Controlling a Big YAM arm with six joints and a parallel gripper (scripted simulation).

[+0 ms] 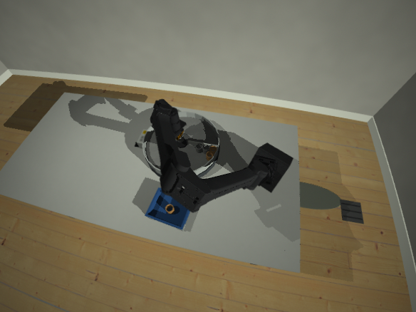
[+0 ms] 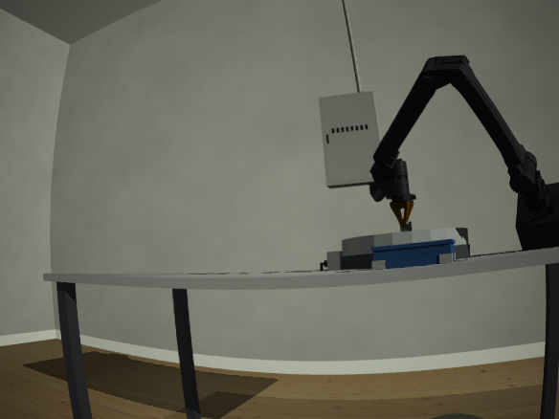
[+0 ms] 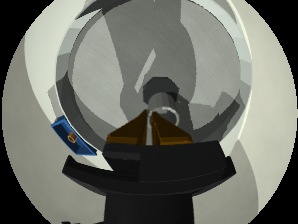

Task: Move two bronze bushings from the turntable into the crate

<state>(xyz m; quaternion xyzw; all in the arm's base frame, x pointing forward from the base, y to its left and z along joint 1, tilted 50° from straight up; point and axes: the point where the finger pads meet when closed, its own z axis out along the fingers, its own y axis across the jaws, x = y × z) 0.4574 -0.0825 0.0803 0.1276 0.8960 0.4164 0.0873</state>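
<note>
Now: the round grey turntable 20 mm to the right of my hand and 70 mm below it. Also, from my hand: blue crate 130 mm behind, 320 mm to the left, 100 mm below.
</note>
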